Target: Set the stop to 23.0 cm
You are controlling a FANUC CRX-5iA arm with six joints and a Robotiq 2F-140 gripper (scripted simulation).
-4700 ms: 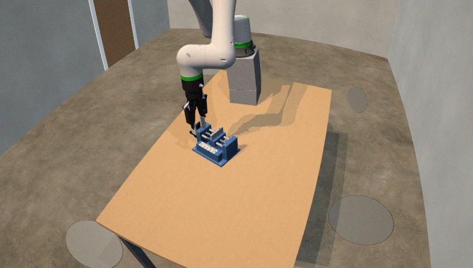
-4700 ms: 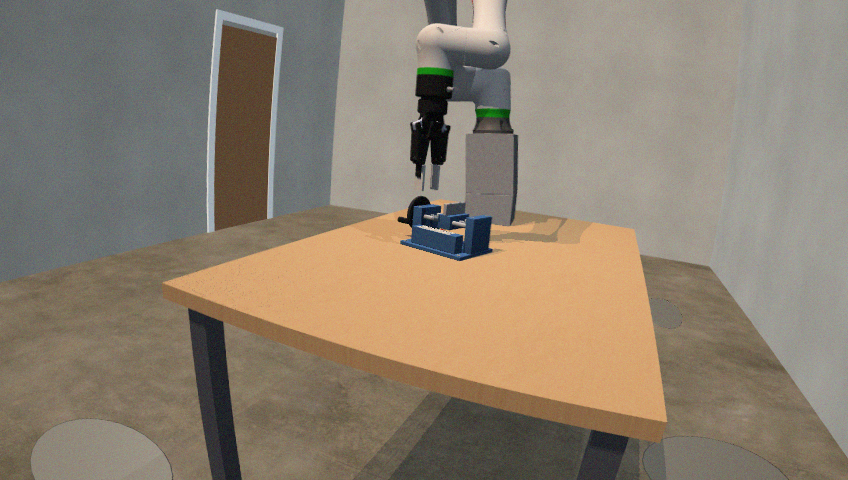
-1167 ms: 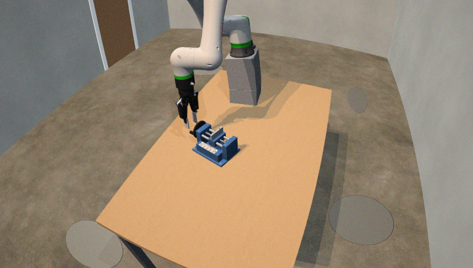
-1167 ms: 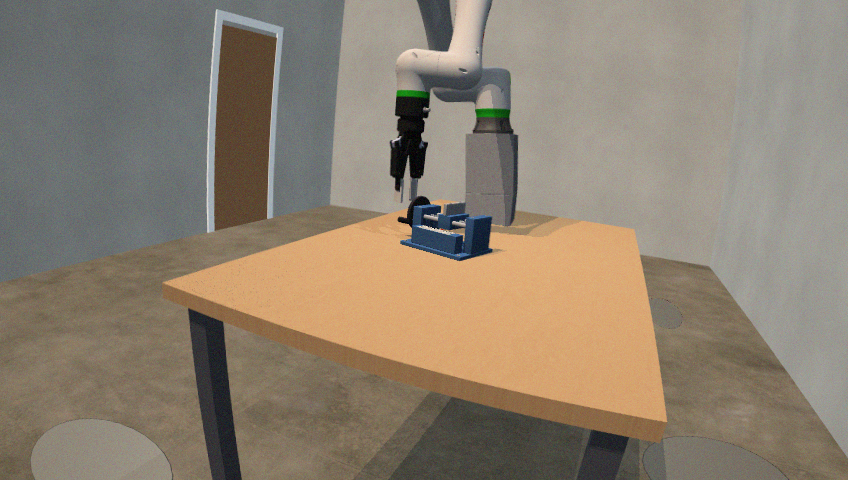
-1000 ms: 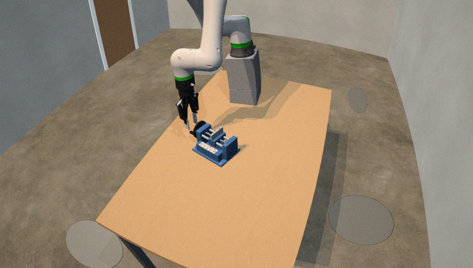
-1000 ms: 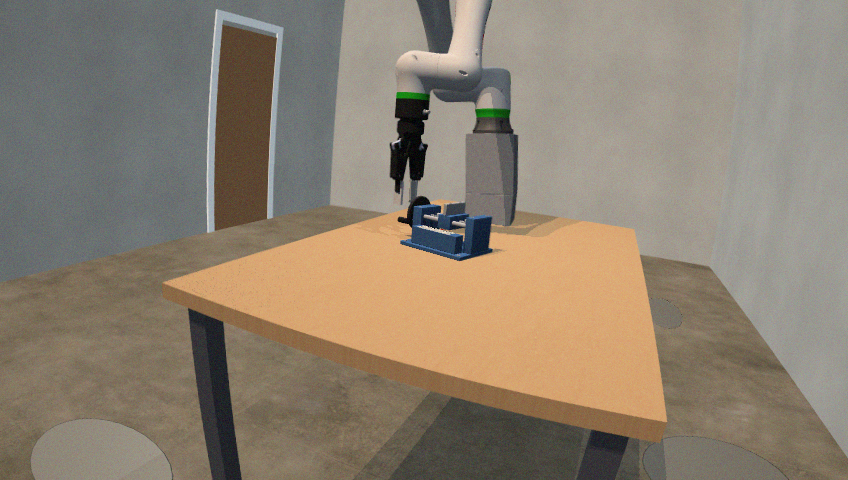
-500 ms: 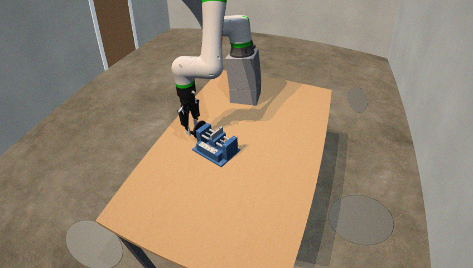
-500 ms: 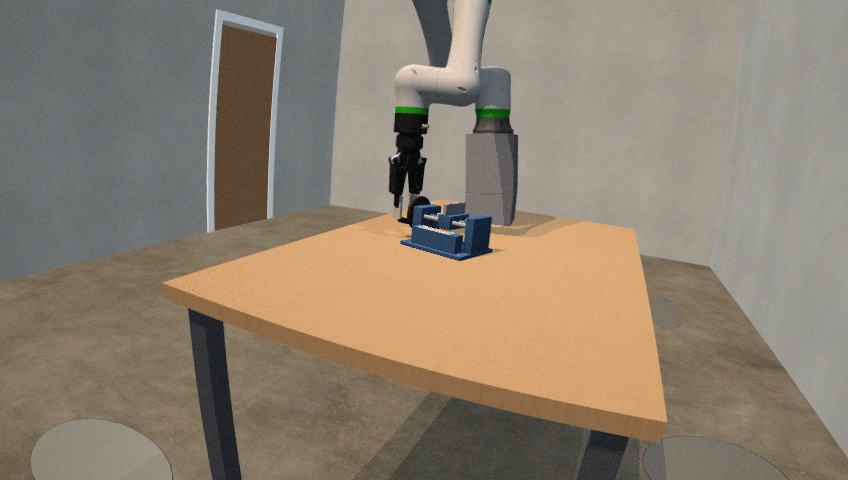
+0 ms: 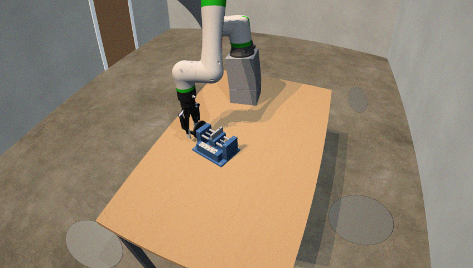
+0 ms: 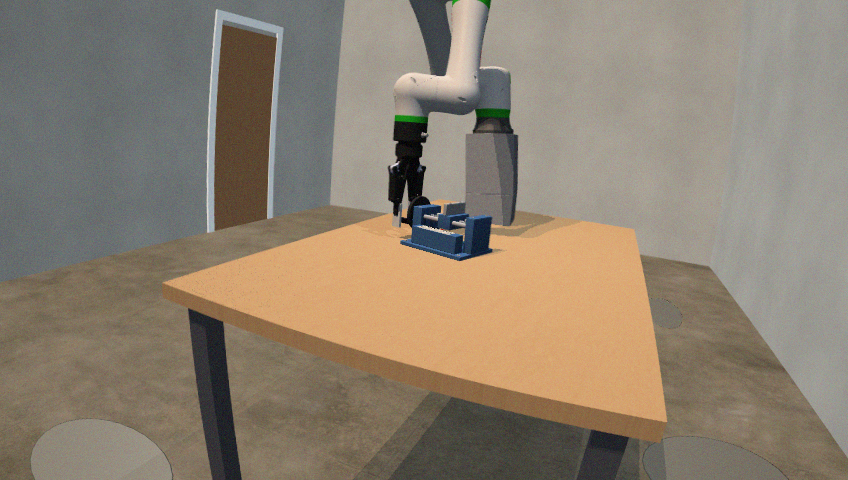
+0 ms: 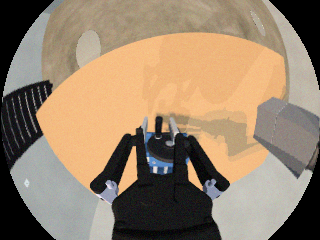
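My hand is 20 mm to the right of the black handwheel and 10 mm above it. The rest, counted from my hand: grey stop plate (150 mm to the left, 40 mm ahead, 20 mm above).
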